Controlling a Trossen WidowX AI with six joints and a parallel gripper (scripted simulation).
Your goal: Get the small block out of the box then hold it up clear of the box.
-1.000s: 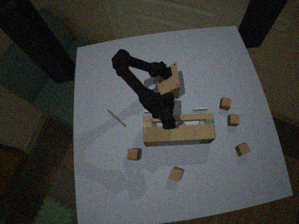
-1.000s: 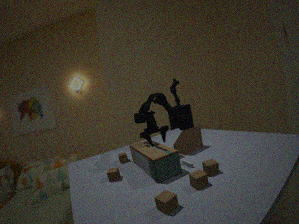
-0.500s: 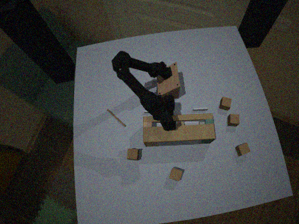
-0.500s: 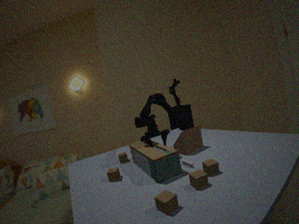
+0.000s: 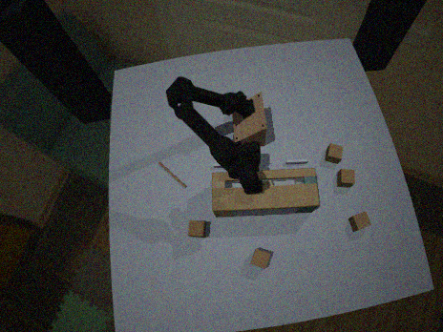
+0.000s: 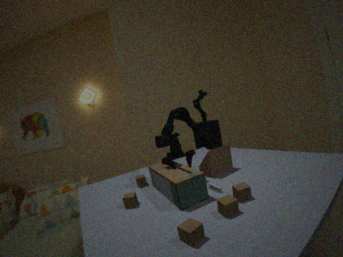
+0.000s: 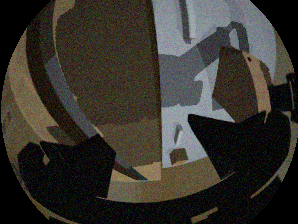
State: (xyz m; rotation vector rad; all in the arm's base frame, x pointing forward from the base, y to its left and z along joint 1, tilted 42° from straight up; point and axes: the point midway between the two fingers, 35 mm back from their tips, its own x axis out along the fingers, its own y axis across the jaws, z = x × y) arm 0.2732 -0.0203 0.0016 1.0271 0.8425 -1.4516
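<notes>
The tan block lies 5 cm ahead of my gripper tip and 3 cm to the left of it. Also, from my gripper tip: thin stick (9 cm behind, 35 cm to the right, 9 cm below); then tan box (3 cm ahead, 2 cm to the left, 3 cm below).
</notes>
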